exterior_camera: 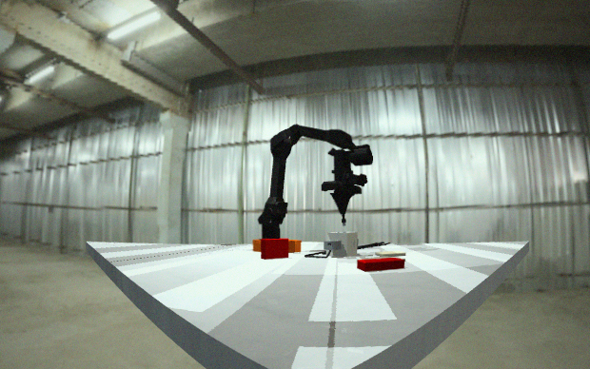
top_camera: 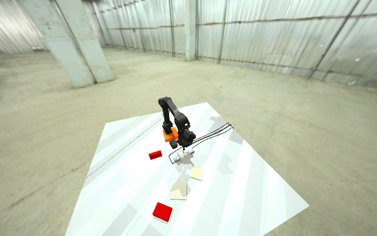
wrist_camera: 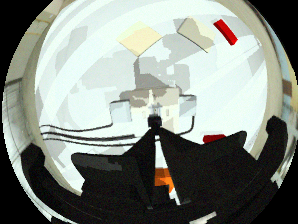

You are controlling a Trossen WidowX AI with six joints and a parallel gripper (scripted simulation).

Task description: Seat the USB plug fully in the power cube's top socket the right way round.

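Right now my gripper tip is 20 mm above the USB plug.
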